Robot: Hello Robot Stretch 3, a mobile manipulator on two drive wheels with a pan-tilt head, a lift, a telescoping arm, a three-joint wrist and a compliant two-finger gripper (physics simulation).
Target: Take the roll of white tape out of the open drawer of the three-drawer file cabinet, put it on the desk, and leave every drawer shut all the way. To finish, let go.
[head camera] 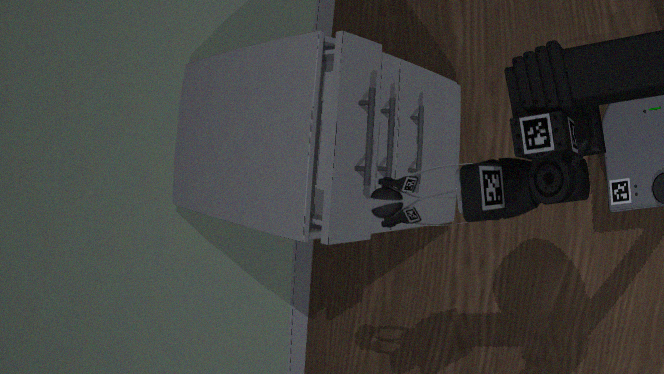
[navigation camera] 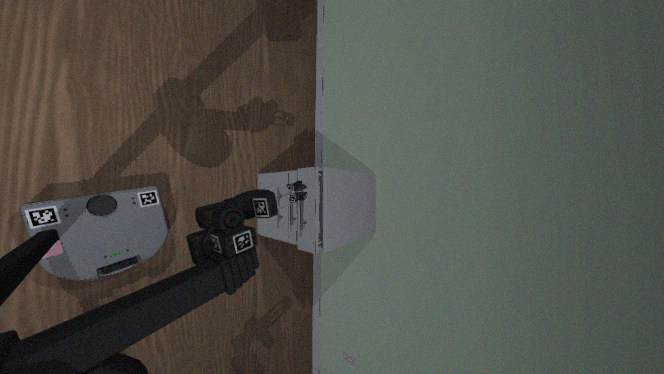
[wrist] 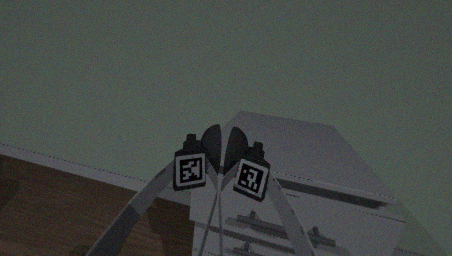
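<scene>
The grey three-drawer cabinet (head camera: 250,135) (navigation camera: 350,210) (wrist: 292,145) has its top drawer (head camera: 348,140) (navigation camera: 309,227) (wrist: 367,230) pulled out a little, with a narrow dark gap behind its front. The two lower drawers look flush. The top handle (head camera: 370,132) runs across the top drawer's front. My gripper (head camera: 386,201) (navigation camera: 300,190) (wrist: 224,143) is shut and empty, its fingertips almost together. In the head view it overlaps the drawer fronts beside one end of the top handle; I cannot tell whether it touches. The white tape and the desk do not show.
A green wall (head camera: 90,200) (navigation camera: 500,200) (wrist: 125,65) with a pale baseboard (head camera: 301,300) (navigation camera: 318,100) is behind the cabinet. The wood floor (head camera: 500,260) (navigation camera: 75,115) (wrist: 60,200) lies in front. My base (head camera: 635,150) (navigation camera: 120,225) and the black arm (head camera: 615,65) (navigation camera: 125,310) stand there.
</scene>
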